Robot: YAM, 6 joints.
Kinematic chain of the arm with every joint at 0, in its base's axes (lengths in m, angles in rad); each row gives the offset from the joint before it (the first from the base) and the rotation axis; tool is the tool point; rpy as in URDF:
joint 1: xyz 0 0 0.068 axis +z
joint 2: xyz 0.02 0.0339 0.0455 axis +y
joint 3: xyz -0.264 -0.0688 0 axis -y
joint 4: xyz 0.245 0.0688 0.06 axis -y
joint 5: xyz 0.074 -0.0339 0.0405 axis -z
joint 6: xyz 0.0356 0 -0.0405 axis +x
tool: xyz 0 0 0 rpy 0 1.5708 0
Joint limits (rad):
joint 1: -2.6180..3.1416
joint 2: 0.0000..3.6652
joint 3: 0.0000..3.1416
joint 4: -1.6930..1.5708
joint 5: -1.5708..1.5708
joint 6: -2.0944..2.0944
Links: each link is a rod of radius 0.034 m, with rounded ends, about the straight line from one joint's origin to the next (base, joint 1, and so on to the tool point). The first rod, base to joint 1, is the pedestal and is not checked.
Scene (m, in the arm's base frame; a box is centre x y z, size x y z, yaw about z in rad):
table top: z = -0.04
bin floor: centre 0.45 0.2 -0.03 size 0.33 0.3 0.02 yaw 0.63
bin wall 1: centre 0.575 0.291 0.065 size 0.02 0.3 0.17 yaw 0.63
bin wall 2: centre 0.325 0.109 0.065 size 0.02 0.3 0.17 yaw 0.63
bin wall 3: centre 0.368 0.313 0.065 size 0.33 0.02 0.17 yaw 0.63
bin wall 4: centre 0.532 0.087 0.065 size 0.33 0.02 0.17 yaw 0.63
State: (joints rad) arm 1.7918 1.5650 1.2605 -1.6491 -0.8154 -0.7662
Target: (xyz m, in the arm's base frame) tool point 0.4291 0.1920 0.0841
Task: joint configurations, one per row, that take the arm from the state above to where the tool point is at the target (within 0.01 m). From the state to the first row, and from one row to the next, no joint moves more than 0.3 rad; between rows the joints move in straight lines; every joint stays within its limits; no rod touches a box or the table.
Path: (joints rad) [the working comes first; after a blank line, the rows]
Joints at the target: 0.3729 2.4996 1.9120 -0.9738 -0.6829 -0.7662
Straight joint move there: touches bin wall 3.

1: 1.5079 1.6863 1.4272 -1.5115 -0.7919 -0.7662
2: 1.2239 1.8076 1.5939 -1.3738 -0.7684 -0.7662
3: 0.9400 1.9289 1.7606 -1.2362 -0.7449 -0.7662
4: 0.6560 2.0502 1.9273 -1.0986 -0.7213 -0.7662
5: 0.3721 2.1715 2.0940 -0.9610 -0.6978 -0.7662
6: 0.3725 2.3356 2.0030 -0.9674 -0.6903 -0.7662
7: 0.3729 2.4996 1.9120 -0.9738 -0.6829 -0.7662

